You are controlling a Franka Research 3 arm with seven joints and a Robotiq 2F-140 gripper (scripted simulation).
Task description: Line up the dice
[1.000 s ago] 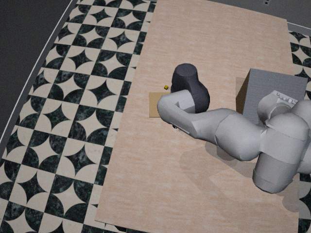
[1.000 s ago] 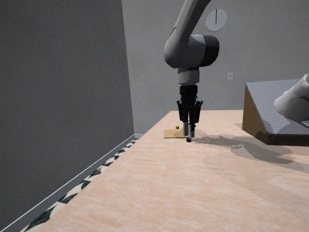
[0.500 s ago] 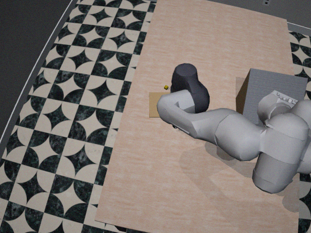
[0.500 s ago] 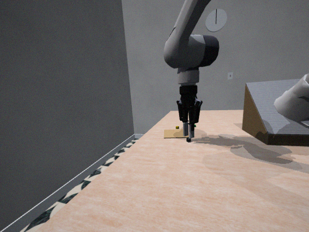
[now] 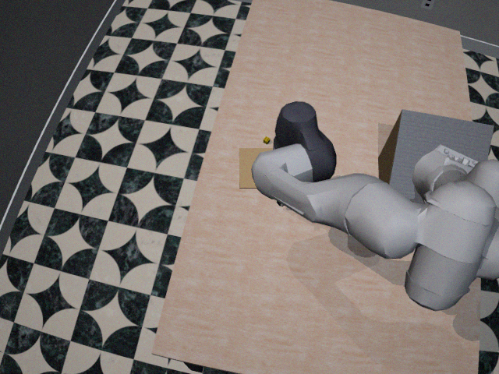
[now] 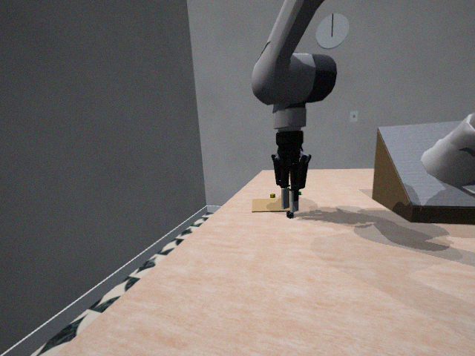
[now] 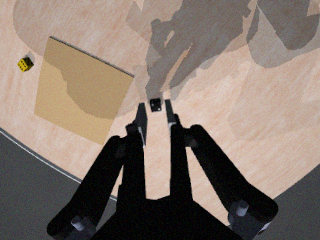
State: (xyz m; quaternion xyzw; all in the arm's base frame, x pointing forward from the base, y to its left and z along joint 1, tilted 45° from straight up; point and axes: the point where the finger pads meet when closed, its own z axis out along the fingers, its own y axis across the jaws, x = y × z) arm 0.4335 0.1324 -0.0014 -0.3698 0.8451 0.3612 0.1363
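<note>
Now: the black die 5 cm below my hand. Round my hand: yellow die: 21 cm to the right, 7 cm ahead, 5 cm below; green die: 25 cm to the right, 5 cm below, 4 cm behind; tan mat: 11 cm to the right, 7 cm ahead, 6 cm below.
</note>
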